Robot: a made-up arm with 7 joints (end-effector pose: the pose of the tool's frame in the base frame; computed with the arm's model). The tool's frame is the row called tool. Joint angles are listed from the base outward.
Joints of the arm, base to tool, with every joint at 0 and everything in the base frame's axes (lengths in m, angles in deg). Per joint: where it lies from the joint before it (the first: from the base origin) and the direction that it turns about. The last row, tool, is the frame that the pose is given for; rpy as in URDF.
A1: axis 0 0 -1 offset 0 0 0.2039
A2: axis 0 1 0 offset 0 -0.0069 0.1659
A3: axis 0 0 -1 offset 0 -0.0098 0.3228
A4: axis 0 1 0 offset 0 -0.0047 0.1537
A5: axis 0 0 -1 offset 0 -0.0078 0.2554
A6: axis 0 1 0 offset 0 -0.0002 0.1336
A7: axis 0 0 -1 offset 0 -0.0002 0.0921
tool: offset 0 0 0 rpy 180 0 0
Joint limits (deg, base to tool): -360..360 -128.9..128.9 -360..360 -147.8..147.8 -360..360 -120.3..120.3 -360..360
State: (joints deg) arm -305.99 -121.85 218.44 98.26 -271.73 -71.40 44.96
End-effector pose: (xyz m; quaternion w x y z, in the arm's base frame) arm 0.0533 0.2370 -0.1667 0.7861 -0.2698 0.2744 0.4837
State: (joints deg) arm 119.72 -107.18 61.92 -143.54 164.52 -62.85 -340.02
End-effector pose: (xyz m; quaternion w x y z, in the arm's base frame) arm 0.2973 -0.0235 0.1821 0.5669 0.1949 -0.5701 -0.5619
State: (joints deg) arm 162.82 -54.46 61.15 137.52 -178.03 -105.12 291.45
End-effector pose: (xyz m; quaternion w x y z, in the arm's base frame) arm 0.0195 0.1970 0.5157 0.6165 -0.3349 0.2613 0.6630
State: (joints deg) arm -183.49 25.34 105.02 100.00 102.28 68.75 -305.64
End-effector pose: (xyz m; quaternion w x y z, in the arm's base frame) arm -0.0223 0.3960 0.8371 0.4795 0.2329 -0.8459 -0.0184
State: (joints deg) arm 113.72 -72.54 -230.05 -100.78 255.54 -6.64 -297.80
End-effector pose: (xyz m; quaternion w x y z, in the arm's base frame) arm 0.4447 0.1168 0.7596 0.5032 -0.4653 -0.7207 -0.1042
